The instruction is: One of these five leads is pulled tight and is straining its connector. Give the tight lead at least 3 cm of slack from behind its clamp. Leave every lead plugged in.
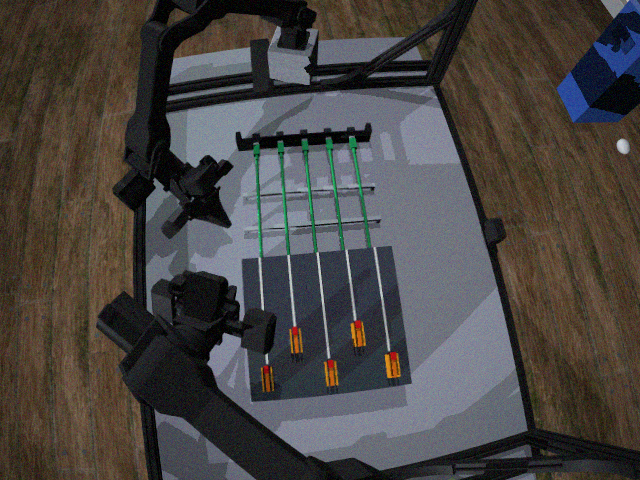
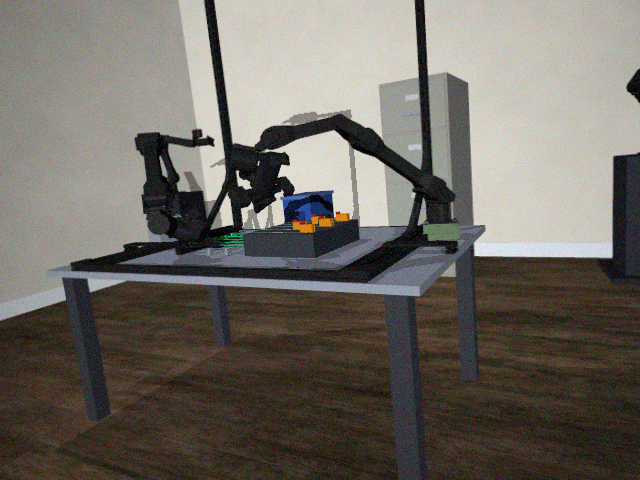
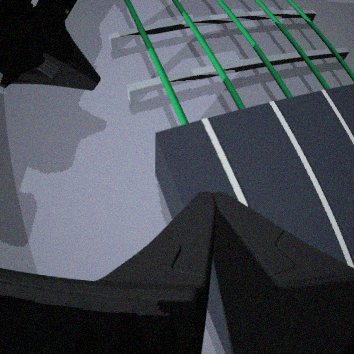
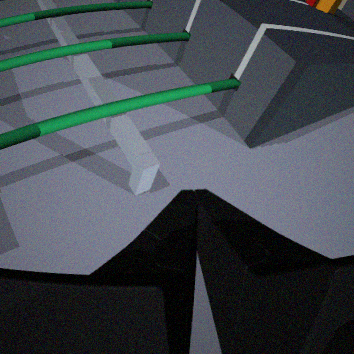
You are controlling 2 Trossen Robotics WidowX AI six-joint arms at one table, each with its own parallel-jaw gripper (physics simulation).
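Note:
Five green leads [image 1: 258,206] [image 1: 284,206] [image 1: 310,206] [image 1: 336,206] [image 1: 362,206] run from plugs in a black connector bar [image 1: 315,138] to a dark box [image 1: 273,304]. I cannot tell which is tight. White lines continue across the box to orange blocks with red ends [image 1: 267,378] [image 1: 295,341] [image 1: 330,373] [image 1: 358,334] [image 1: 392,365]. My left gripper [image 2: 256,209] [image 3: 210,205] is shut and empty above the box's left part. My right gripper [image 1: 229,225] [image 4: 193,202] is shut and empty, left of the leftmost lead, apart from it.
Two pale raised bars [image 1: 320,192] [image 1: 320,224] cross under the leads between connector bar and box. Black frame rails [image 1: 465,170] edge the table. The left arm [image 1: 227,413] reaches in from the bottom, and the right arm [image 1: 155,77] stands at upper left.

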